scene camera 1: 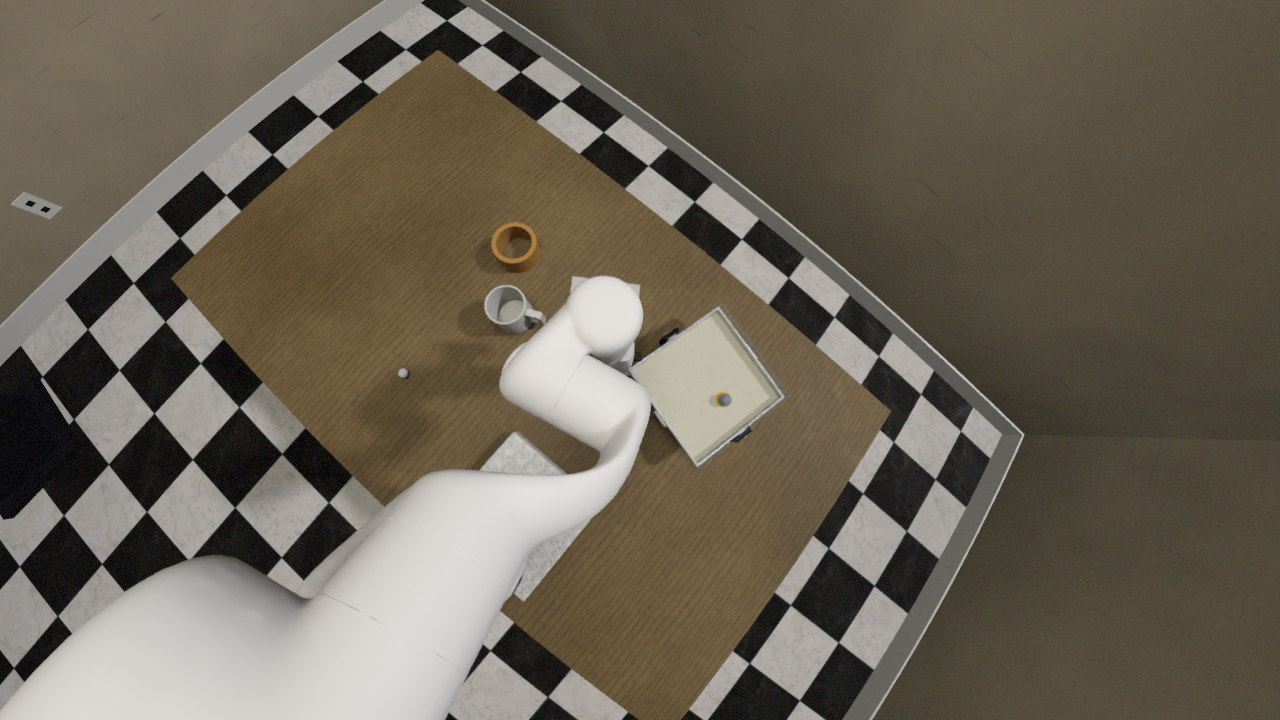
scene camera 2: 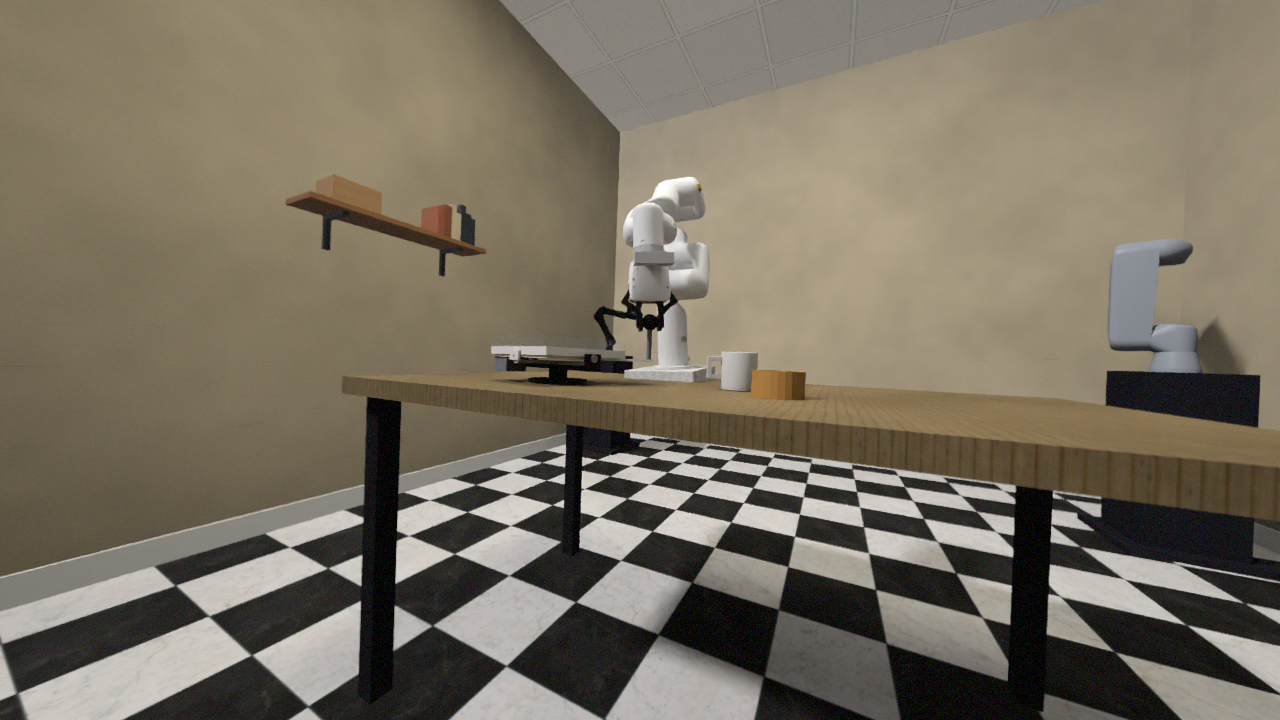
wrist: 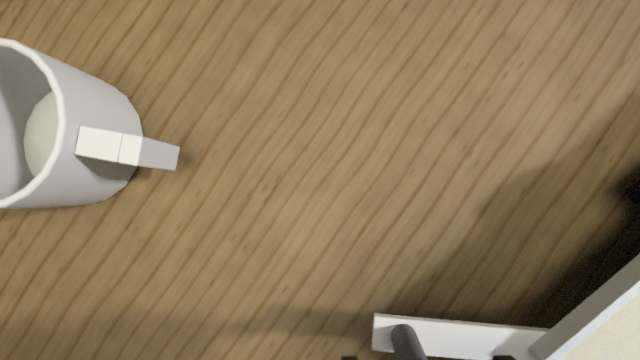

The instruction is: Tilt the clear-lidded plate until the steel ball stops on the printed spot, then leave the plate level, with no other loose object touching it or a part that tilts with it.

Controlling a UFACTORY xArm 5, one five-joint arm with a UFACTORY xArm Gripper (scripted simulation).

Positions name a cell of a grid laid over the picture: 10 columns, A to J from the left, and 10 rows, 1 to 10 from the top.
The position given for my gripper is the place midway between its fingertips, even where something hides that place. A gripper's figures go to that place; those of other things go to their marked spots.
Labels:
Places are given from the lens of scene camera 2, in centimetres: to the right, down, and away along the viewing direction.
my gripper (scene camera 2: F5): 2, -7, 93
white mug (scene camera 2: F6): 21, 2, 82
square clear-lidded plate (scene camera 2: D5): -30, -3, 86

